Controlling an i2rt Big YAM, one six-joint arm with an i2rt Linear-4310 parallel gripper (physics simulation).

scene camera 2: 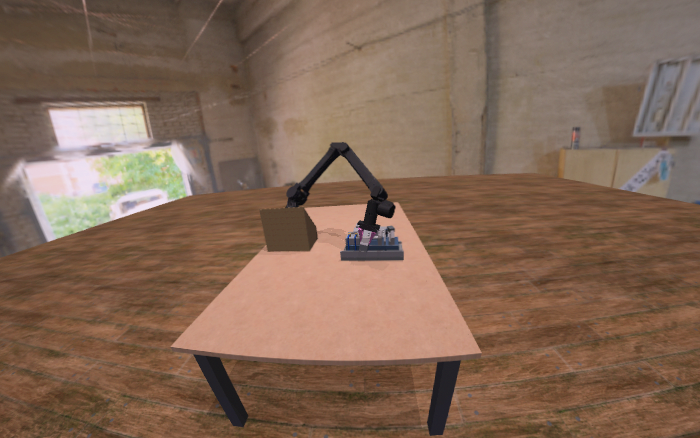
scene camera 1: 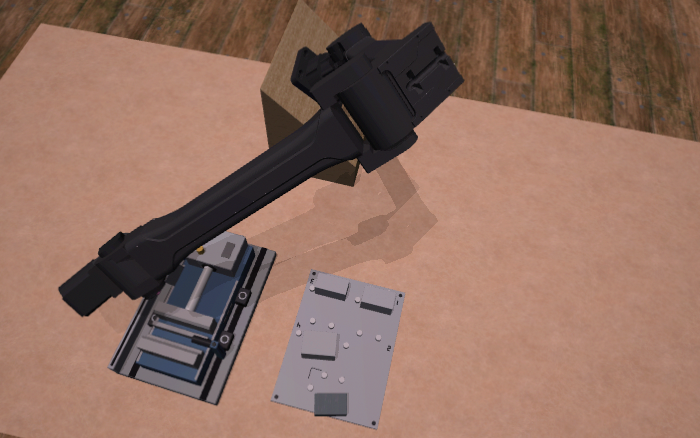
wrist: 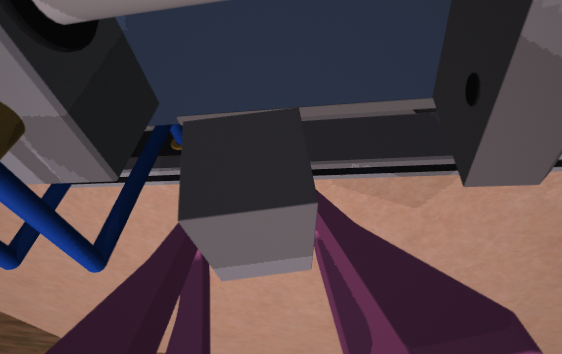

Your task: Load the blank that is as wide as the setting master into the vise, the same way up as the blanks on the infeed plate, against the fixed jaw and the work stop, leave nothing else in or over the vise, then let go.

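Pixels of known places: gripper, fingertip midpoint: [scene camera 2: 364, 243] [wrist: 254, 210]; arm's base, link origin: [scene camera 2: 291, 216].
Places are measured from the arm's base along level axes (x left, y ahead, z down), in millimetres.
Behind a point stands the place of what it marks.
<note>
My gripper [scene camera 2: 365, 237] @(x -208, y 401, z 99 mm) [wrist: 254, 210] @(x -208, y 401, z 99 mm) is shut on a grey blank [wrist: 245, 165] @(x -181, y 409, z 95 mm) with a dark face. In the wrist view the blank hangs by the vise's side rail, between the screw housing [wrist: 110, 100] @(x -153, y 379, z 99 mm) and the moving jaw [wrist: 465, 95] @(x -170, y 467, z 97 mm). The arm hides gripper and blank in scene camera 1. The vise [scene camera 1: 167, 367] @(x -147, y 563, z 120 mm) [scene camera 2: 371, 255] @(x -231, y 430, z 151 mm) [wrist: 300, 55] @(x -163, y 428, z 120 mm) has a far-end jaw [scene camera 1: 170, 351] @(x -139, y 543, z 84 mm) and a slim stop rod [scene camera 1: 202, 340] @(x -93, y 517, z 83 mm). Grey blanks [scene camera 1: 332, 286] @(x 98, y 366, z 136 mm) [scene camera 1: 378, 299] @(x 187, y 377, z 136 mm) [scene camera 1: 320, 345] @(x 97, y 479, z 136 mm) stand on the infeed plate [scene camera 1: 294, 382] @(x 62, y 542, z 171 mm); position 2 holds none. I cannot tell which block is the setting master.
A darker block [scene camera 1: 331, 404] @(x 133, y 571, z 147 mm) lies at the plate's lower edge. Blue coiled tubing [wrist: 97, 255] @(x -189, y 360, z 73 mm) hangs left of the blank. The screw rod [scene camera 1: 199, 289] @(x -128, y 429, z 94 mm) runs along the vise. A large brown box [scene camera 1: 281, 121] @(x -49, y 104, z 8 mm) [scene camera 2: 286, 229] @(x -75, y -13, z 49 mm) stands near the arm's base.
</note>
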